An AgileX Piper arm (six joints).
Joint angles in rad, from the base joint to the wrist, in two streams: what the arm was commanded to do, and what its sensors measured. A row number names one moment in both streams.
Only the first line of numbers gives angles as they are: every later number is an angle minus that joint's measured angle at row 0.
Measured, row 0: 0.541, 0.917, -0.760, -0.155, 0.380, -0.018
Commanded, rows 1 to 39: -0.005, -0.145, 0.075, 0.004, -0.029, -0.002; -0.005, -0.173, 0.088, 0.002, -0.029, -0.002; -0.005, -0.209, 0.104, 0.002, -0.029, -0.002; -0.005, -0.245, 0.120, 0.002, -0.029, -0.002; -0.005, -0.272, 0.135, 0.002, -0.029, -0.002; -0.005, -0.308, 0.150, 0.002, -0.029, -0.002; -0.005, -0.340, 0.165, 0.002, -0.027, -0.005; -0.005, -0.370, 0.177, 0.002, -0.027, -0.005; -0.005, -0.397, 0.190, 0.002, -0.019, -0.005; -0.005, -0.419, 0.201, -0.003, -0.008, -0.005; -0.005, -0.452, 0.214, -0.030, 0.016, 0.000; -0.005, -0.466, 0.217, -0.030, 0.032, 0.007; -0.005, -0.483, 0.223, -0.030, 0.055, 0.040; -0.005, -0.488, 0.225, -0.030, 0.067, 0.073; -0.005, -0.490, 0.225, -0.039, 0.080, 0.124; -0.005, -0.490, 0.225, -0.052, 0.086, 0.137; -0.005, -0.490, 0.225, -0.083, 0.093, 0.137; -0.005, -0.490, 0.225, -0.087, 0.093, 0.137; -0.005, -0.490, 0.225, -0.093, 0.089, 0.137; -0.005, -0.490, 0.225, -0.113, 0.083, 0.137; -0.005, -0.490, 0.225, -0.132, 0.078, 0.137; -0.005, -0.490, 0.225, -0.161, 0.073, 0.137; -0.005, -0.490, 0.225, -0.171, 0.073, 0.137; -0.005, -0.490, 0.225, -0.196, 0.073, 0.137; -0.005, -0.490, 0.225, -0.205, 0.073, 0.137; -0.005, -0.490, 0.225, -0.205, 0.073, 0.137; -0.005, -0.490, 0.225, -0.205, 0.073, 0.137; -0.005, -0.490, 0.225, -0.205, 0.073, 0.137; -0.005, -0.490, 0.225, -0.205, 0.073, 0.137; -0.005, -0.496, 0.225, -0.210, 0.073, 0.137; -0.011, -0.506, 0.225, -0.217, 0.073, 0.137; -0.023, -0.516, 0.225, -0.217, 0.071, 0.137; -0.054, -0.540, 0.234, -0.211, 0.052, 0.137; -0.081, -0.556, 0.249, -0.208, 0.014, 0.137; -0.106, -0.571, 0.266, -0.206, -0.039, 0.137; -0.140, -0.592, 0.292, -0.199, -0.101, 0.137; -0.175, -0.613, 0.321, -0.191, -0.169, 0.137; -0.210, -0.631, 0.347, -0.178, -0.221, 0.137; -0.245, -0.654, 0.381, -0.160, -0.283, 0.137
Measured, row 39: -0.127, -0.581, 0.283, -0.197, -0.071, 0.131
